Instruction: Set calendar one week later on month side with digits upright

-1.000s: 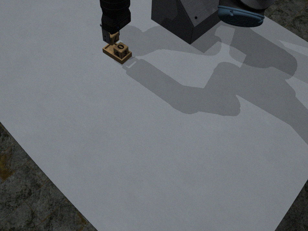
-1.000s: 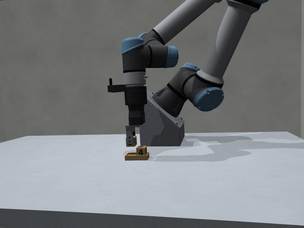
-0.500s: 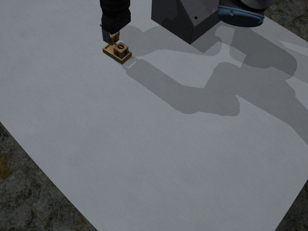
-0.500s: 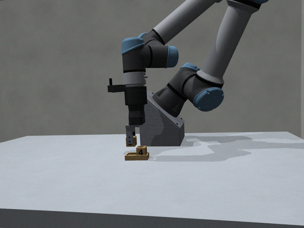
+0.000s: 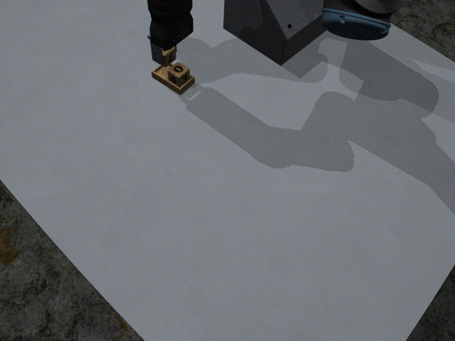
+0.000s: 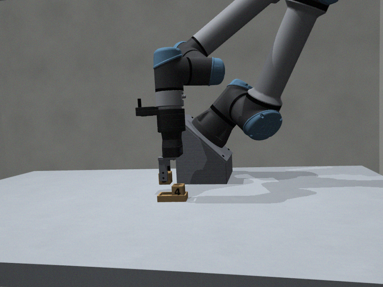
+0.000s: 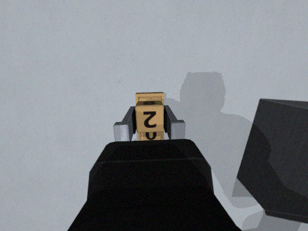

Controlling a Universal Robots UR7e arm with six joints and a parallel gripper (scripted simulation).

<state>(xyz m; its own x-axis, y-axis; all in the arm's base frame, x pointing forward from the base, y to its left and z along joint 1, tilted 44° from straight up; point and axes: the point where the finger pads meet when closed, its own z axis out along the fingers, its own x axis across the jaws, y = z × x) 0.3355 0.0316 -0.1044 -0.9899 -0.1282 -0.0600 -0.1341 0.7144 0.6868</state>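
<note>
The wooden tray lies 7 cm below my hand and 2 cm to the left of it.
</note>
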